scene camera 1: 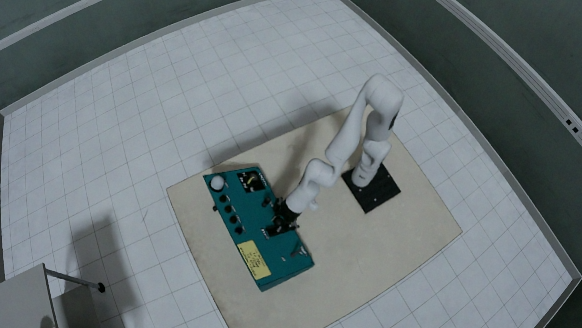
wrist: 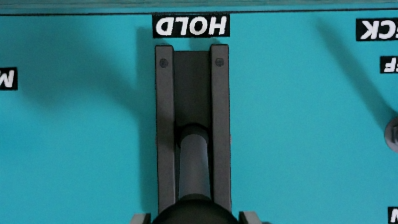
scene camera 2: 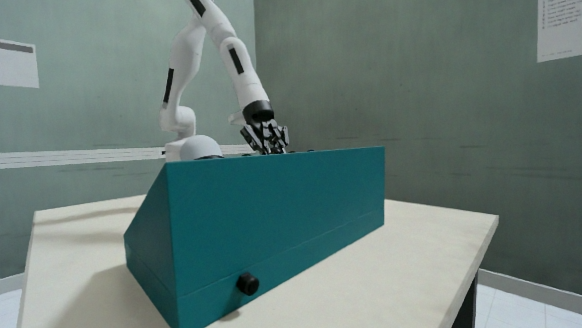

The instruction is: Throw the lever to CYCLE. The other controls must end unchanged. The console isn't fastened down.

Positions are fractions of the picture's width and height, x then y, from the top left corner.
Observation:
In view: a teal console (scene camera 2: 0.35, 0.69).
The teal console is seen too in scene camera 1 (scene camera 1: 0.46, 0.78) and in the wrist view (wrist: 0.74, 0.47).

